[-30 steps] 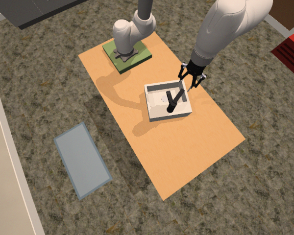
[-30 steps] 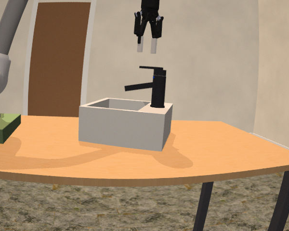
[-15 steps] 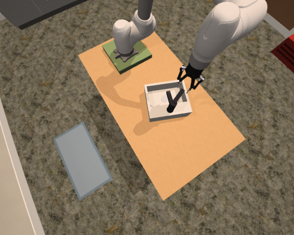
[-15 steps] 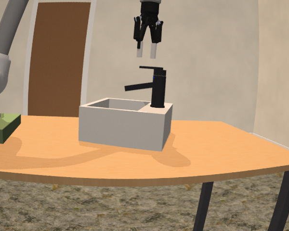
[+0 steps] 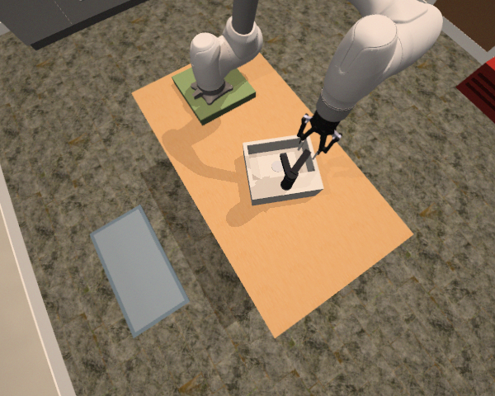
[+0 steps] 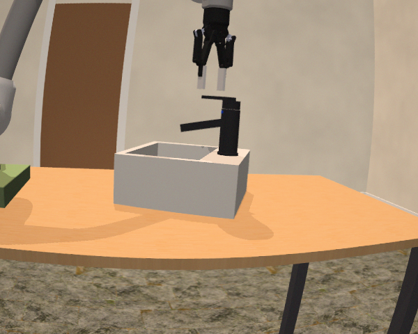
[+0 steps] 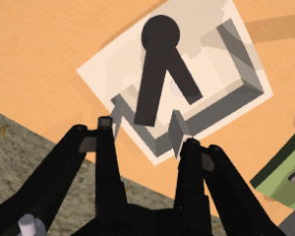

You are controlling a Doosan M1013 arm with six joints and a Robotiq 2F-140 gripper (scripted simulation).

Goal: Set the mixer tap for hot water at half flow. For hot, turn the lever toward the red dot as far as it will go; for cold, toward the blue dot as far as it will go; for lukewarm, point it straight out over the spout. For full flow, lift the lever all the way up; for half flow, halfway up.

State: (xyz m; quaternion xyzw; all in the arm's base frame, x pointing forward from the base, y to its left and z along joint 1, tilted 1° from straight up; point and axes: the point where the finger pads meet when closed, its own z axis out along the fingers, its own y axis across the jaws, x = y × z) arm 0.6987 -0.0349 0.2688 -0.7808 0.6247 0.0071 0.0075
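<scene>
Right now the lever is 1 cm ahead of my hand, 3 cm to the right of it and 5 cm below it. Also, from my hand: black mixer tap 1 cm ahead, 6 cm to the right, 10 cm below; white basin 8 cm behind, 3 cm to the right, 28 cm below.
</scene>
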